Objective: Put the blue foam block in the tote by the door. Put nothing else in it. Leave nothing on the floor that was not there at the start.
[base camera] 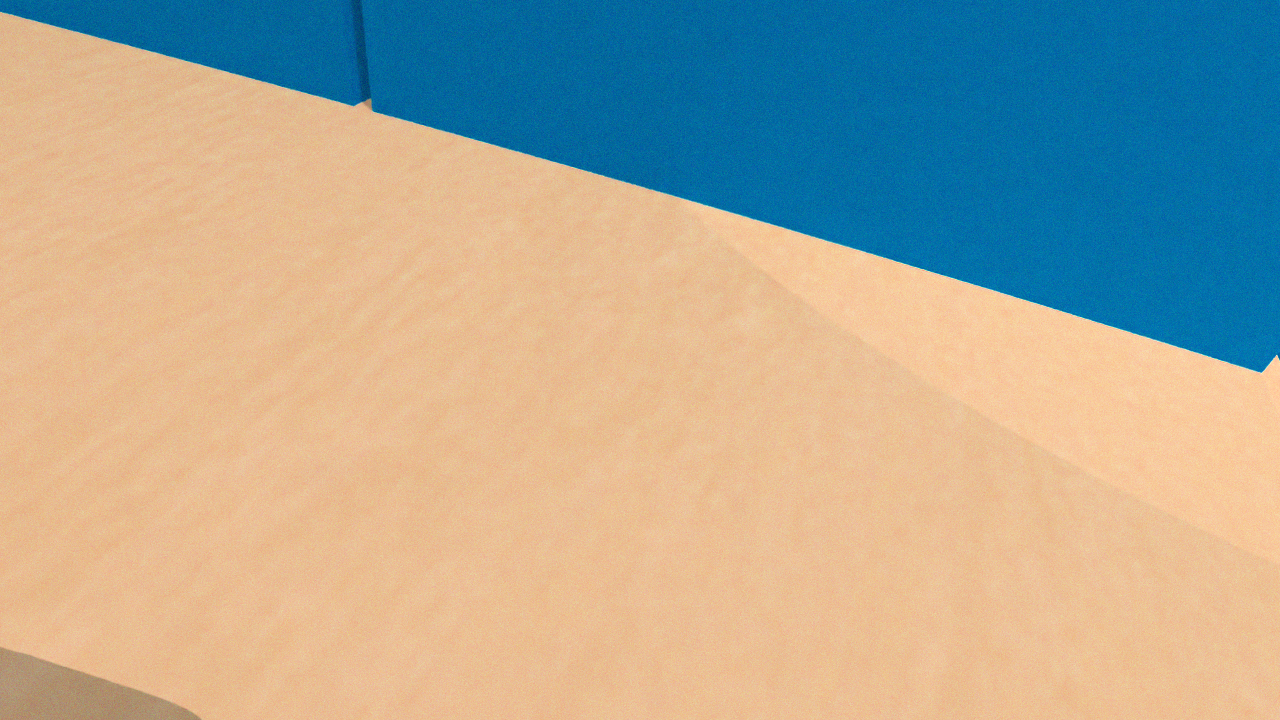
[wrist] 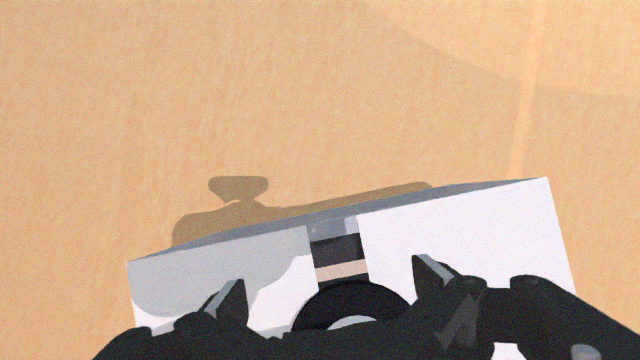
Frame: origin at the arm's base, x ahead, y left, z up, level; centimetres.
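Where they show: gripper, fingertip midpoint: (wrist: 329, 285).
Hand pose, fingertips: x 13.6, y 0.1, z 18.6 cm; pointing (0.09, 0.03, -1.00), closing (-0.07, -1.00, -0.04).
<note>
After its pixels a point has its place.
My gripper (wrist: 329, 285) @[y 0.1, x 13.6, z 18.6 cm] is open, its two dark fingers wide apart above the white top of the robot's own base in the wrist view. No object shows between the fingers. The blue foam block, the tote and the door cannot be made out in either view.
A large blue upright surface (base camera: 805, 116) @[y -18.1, x 74.7, z -28.6 cm] with a narrow vertical gap near its left part stands on the wooden floor (base camera: 537, 402) @[y 2.2, x 47.4, z -39.7 cm] (wrist: 150, 100) @[y 39.4, x 50.4, z -39.7 cm] across the upper right of the base camera view. The white robot base (wrist: 475, 230) @[y -15.9, x 10.8, z -1.4 cm] fills the lower wrist view. Shadows lie on the floor.
</note>
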